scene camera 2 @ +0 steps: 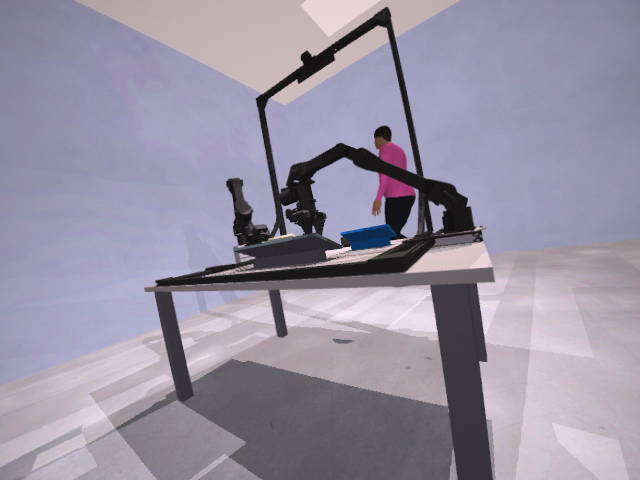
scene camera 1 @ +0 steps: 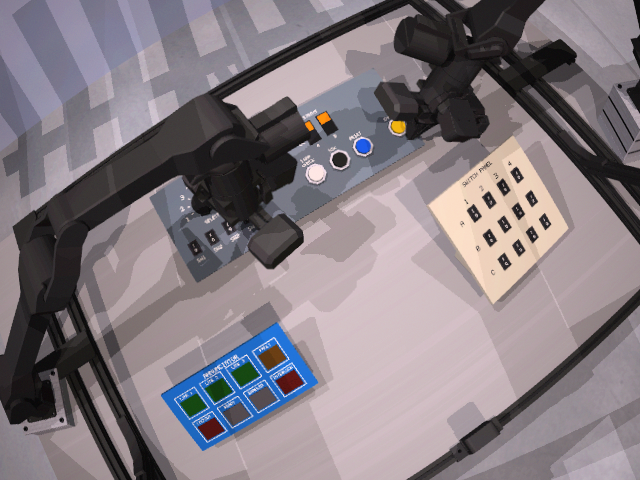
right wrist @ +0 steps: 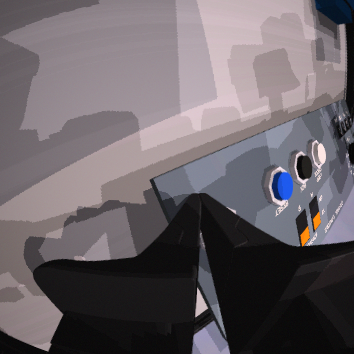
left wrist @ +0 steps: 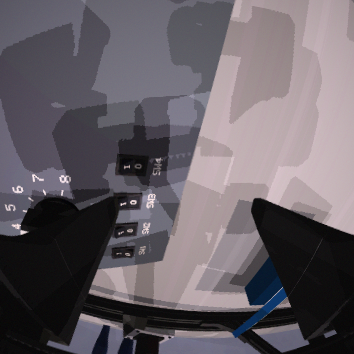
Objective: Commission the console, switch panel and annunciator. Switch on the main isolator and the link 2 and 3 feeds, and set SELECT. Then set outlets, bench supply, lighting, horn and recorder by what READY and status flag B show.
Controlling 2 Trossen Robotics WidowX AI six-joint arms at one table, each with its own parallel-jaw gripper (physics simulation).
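Frame: origin at the left arm's base, x left, y ahead, z down, level; millimetres.
Seen in the pictures: left gripper, fingertip midpoint: [scene camera 1: 250, 234] [left wrist: 185, 204]; right gripper, fingertip midpoint: [scene camera 1: 408, 137] [right wrist: 197, 199]; left arm's base, origin of the base link: [scene camera 2: 460, 230] [scene camera 1: 39, 401] [left wrist: 147, 337]; right arm's base, origin of the base link: [scene camera 2: 243, 245].
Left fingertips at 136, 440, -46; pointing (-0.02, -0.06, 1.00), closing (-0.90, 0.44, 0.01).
Offsets run from my left fingertips to a thing's top centre, as dx, dy, dz. "spot": to the spot under its first point.
The grey console [scene camera 1: 305, 198] [scene camera 2: 292, 243] [right wrist: 225, 175] carries rockers SW1 to SW4, a black SELECT knob @(+73, -55, -27) [left wrist: 52, 210], several push buttons and two half-orange status flags; flag B @(spot: +137, +158, -5) [scene camera 1: 326, 122] is the one nearer the buttons' right end. My left gripper [left wrist: 185, 204] [scene camera 2: 313, 230] is open above the rockers; one fingertip overlaps the view near SW3 @(+33, -29, +13) [left wrist: 128, 201]. My right gripper [right wrist: 197, 199] is shut and empty, close beside the yellow button @(+103, +262, +7) [scene camera 1: 397, 127], which its fingers hide in the right wrist view. The blue annunciator @(-195, -84, -9) [scene camera 1: 240, 398] shows dull tiles. The knob's setting is unclear.
The cream switch panel [scene camera 1: 448, 209] stands at the right in scene camera 1, with rows A to C of rockers. Blue @(+87, +198, +7) [scene camera 1: 363, 146], black @(+77, +157, +7) [scene camera 1: 339, 160] and white @(+67, +117, +7) [scene camera 1: 315, 174] buttons lie between the grippers. Black frame rails edge the table; a person [scene camera 2: 395, 170] stands behind it.
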